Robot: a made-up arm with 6 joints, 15 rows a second.
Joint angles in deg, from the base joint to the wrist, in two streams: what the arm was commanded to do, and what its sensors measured. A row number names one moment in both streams.
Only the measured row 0 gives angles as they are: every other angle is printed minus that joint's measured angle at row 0.
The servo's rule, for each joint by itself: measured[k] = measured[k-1] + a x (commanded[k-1-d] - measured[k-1]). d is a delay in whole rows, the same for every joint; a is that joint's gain. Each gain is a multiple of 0.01, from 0.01 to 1. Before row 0 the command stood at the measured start. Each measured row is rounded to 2 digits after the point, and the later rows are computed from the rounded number. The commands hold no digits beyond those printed.
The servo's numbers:
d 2
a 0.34 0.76 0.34 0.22 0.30 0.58
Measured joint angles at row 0:
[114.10, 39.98, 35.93, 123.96, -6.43, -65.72]
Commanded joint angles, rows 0 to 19:
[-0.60, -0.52, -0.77, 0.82, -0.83, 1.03]
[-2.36, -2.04, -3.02, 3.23, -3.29, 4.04]
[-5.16, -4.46, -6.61, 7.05, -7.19, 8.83]
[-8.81, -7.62, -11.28, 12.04, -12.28, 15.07]
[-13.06, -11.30, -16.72, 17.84, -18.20, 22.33]
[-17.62, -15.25, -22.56, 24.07, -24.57, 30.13]
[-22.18, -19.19, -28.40, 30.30, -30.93, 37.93]
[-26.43, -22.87, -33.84, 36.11, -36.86, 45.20]
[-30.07, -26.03, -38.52, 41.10, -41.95, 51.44]
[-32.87, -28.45, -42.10, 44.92, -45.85, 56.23]
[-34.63, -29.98, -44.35, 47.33, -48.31, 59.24]
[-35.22, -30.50, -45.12, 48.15, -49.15, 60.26]
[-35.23, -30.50, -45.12, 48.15, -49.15, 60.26]
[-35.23, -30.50, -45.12, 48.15, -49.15, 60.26]
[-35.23, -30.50, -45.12, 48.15, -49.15, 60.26]
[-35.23, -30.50, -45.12, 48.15, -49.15, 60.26]
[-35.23, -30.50, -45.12, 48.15, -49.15, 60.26]
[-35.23, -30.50, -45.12, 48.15, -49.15, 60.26]
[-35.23, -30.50, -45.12, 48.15, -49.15, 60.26]
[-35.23, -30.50, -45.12, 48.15, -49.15, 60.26]
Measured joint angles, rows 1 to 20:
[0.00, 0.00, 0.00, 0.00, 0.00, 0.00]
[0.00, 0.00, 0.00, 0.00, 0.00, 0.00]
[-0.20, -0.40, -0.26, 0.18, -0.25, 0.60]
[-0.93, -1.65, -1.20, 0.85, -1.16, 2.60]
[-2.37, -3.79, -3.04, 2.21, -2.97, 6.21]
[-4.56, -6.70, -5.84, 4.37, -5.76, 11.35]
[-7.45, -10.20, -9.54, 7.33, -9.49, 17.72]
[-10.91, -14.04, -13.97, 11.01, -14.01, 24.92]
[-14.74, -17.95, -18.88, 15.25, -19.09, 32.47]
[-18.71, -21.69, -23.97, 19.84, -24.42, 39.85]
[-22.57, -24.99, -28.92, 24.52, -29.68, 46.57]
[-26.07, -27.62, -33.40, 29.01, -34.53, 52.17]
[-28.98, -29.41, -37.12, 33.04, -38.66, 56.27]
[-31.10, -30.24, -39.84, 36.36, -41.81, 58.58]
[-32.50, -30.44, -41.64, 38.95, -44.01, 59.55]
[-33.43, -30.49, -42.82, 40.97, -45.55, 59.96]
[-34.04, -30.50, -43.60, 42.55, -46.63, 60.13]
[-34.44, -30.50, -44.12, 43.78, -47.39, 60.21]
[-34.71, -30.50, -44.46, 44.74, -47.92, 60.24]
[-34.89, -30.50, -44.68, 45.49, -48.29, 60.25]

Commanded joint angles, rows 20 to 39:
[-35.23, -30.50, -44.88, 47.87, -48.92, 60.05]
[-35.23, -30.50, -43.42, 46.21, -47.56, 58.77]
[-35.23, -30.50, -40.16, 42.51, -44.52, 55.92]
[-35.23, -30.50, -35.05, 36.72, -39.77, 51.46]
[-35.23, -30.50, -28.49, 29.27, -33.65, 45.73]
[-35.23, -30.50, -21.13, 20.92, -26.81, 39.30]
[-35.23, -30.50, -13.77, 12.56, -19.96, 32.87]
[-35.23, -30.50, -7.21, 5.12, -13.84, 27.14]
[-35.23, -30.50, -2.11, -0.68, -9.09, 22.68]
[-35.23, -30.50, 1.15, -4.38, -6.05, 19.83]
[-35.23, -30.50, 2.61, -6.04, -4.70, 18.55]
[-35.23, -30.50, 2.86, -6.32, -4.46, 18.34]
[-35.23, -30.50, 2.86, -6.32, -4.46, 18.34]
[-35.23, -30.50, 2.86, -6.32, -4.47, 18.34]
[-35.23, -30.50, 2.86, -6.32, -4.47, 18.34]
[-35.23, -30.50, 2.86, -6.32, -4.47, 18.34]
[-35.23, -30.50, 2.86, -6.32, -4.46, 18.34]
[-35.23, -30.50, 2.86, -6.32, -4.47, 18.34]
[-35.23, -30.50, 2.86, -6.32, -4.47, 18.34]
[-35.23, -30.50, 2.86, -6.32, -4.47, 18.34]
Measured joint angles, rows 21 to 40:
[-35.01, -30.50, -44.83, 46.08, -48.55, 60.26]
[-35.08, -30.50, -44.93, 46.54, -48.73, 60.26]
[-35.13, -30.50, -44.91, 46.83, -48.79, 60.14]
[-35.16, -30.50, -44.40, 46.69, -48.42, 59.35]
[-35.18, -30.50, -42.96, 45.77, -47.25, 57.36]
[-35.20, -30.50, -40.27, 43.78, -45.01, 53.94]
[-35.21, -30.50, -36.26, 40.59, -41.60, 49.18]
[-35.22, -30.50, -31.12, 36.26, -37.16, 43.45]
[-35.22, -30.50, -25.22, 31.05, -32.00, 37.31]
[-35.22, -30.50, -19.10, 25.35, -26.55, 31.41]
[-35.22, -30.50, -13.32, 19.62, -21.31, 26.35]
[-35.22, -30.50, -8.40, 14.34, -16.73, 22.57]
[-35.22, -30.50, -4.66, 9.86, -13.12, 20.24]
[-35.22, -30.50, -2.10, 6.30, -10.52, 19.14]
[-35.22, -30.50, -0.41, 3.52, -8.70, 18.68]
[-35.22, -30.50, 0.70, 1.36, -7.43, 18.48]
[-35.22, -30.50, 1.43, -0.33, -6.54, 18.40]
[-35.22, -30.50, 1.92, -1.65, -5.92, 18.37]
[-35.22, -30.50, 2.24, -2.68, -5.48, 18.35]
[-35.22, -30.50, 2.45, -3.48, -5.18, 18.34]

